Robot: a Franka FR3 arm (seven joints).
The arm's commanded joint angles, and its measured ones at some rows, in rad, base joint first. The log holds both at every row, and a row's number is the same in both.
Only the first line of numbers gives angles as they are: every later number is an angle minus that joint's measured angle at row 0.
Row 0, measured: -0.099, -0.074, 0.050, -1.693, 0.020, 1.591, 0.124
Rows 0 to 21, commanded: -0.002, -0.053, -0.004, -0.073, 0.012, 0.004, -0.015; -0.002, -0.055, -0.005, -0.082, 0.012, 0.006, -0.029; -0.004, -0.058, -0.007, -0.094, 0.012, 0.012, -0.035; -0.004, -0.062, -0.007, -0.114, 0.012, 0.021, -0.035; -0.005, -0.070, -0.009, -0.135, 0.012, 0.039, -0.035; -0.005, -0.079, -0.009, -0.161, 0.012, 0.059, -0.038; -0.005, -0.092, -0.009, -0.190, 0.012, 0.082, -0.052; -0.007, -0.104, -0.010, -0.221, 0.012, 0.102, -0.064; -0.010, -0.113, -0.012, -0.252, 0.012, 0.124, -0.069; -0.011, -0.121, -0.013, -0.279, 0.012, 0.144, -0.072; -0.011, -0.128, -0.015, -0.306, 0.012, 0.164, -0.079; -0.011, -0.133, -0.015, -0.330, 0.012, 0.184, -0.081; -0.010, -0.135, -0.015, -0.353, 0.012, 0.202, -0.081; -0.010, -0.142, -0.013, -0.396, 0.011, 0.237, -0.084; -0.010, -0.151, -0.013, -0.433, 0.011, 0.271, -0.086; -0.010, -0.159, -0.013, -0.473, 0.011, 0.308, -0.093; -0.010, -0.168, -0.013, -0.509, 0.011, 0.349, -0.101; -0.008, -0.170, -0.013, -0.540, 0.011, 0.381, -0.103; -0.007, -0.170, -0.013, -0.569, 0.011, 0.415, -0.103; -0.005, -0.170, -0.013, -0.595, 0.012, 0.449, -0.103; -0.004, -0.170, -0.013, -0.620, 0.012, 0.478, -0.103; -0.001, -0.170, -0.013, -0.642, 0.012, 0.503, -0.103
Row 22, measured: -0.001, -0.124, -0.017, -0.534, 0.000, 0.408, -0.084
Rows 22 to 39, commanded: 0.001, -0.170, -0.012, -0.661, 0.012, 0.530, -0.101; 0.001, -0.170, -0.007, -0.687, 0.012, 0.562, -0.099; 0.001, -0.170, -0.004, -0.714, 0.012, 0.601, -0.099; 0.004, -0.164, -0.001, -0.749, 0.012, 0.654, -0.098; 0.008, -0.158, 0.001, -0.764, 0.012, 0.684, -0.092; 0.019, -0.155, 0.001, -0.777, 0.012, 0.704, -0.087; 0.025, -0.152, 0.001, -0.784, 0.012, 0.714, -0.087; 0.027, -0.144, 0.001, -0.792, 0.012, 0.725, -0.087; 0.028, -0.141, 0.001, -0.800, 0.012, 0.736, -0.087; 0.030, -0.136, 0.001, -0.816, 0.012, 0.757, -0.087; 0.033, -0.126, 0.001, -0.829, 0.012, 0.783, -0.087; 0.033, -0.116, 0.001, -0.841, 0.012, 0.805, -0.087; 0.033, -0.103, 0.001, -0.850, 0.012, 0.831, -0.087; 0.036, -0.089, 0.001, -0.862, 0.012, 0.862, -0.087; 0.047, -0.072, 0.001, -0.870, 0.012, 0.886, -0.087; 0.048, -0.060, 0.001, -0.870, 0.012, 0.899, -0.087; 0.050, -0.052, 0.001, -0.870, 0.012, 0.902, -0.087; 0.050, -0.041, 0.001, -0.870, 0.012, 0.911, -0.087
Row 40, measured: 0.038, -0.070, 0.001, -0.856, 0.000, 0.860, -0.085
